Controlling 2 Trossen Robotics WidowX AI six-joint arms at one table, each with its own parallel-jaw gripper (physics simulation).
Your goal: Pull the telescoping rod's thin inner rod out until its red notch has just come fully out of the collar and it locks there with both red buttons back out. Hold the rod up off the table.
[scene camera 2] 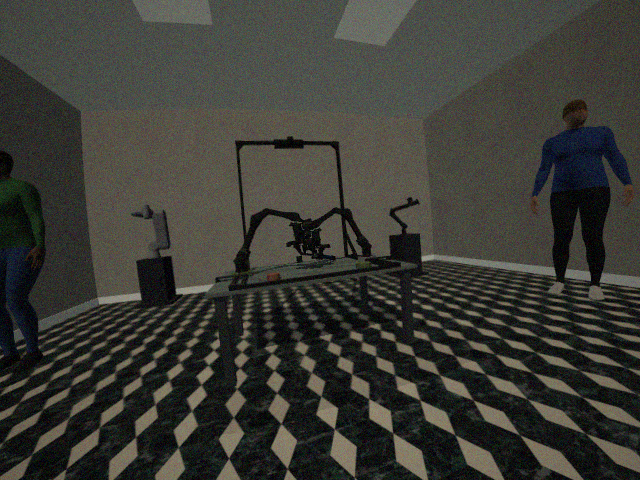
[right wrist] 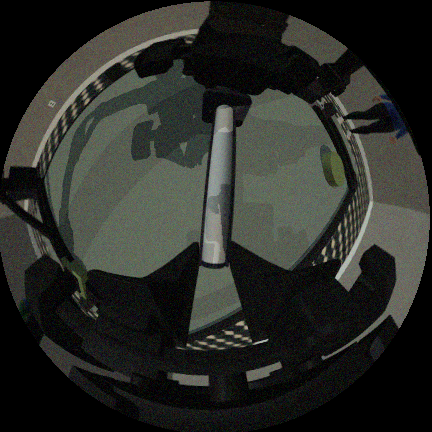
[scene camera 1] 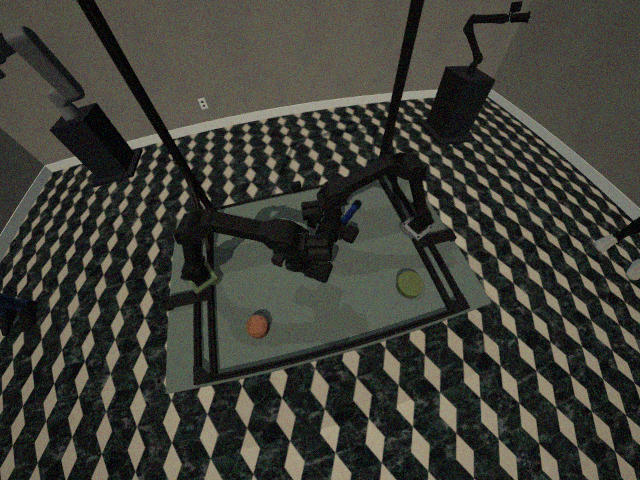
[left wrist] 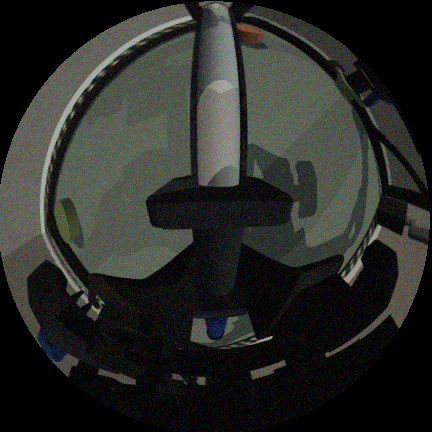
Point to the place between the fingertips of my right gripper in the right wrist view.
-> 212, 246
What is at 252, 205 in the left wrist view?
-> A telescoping rod.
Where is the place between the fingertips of my left gripper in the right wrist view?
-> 223, 101
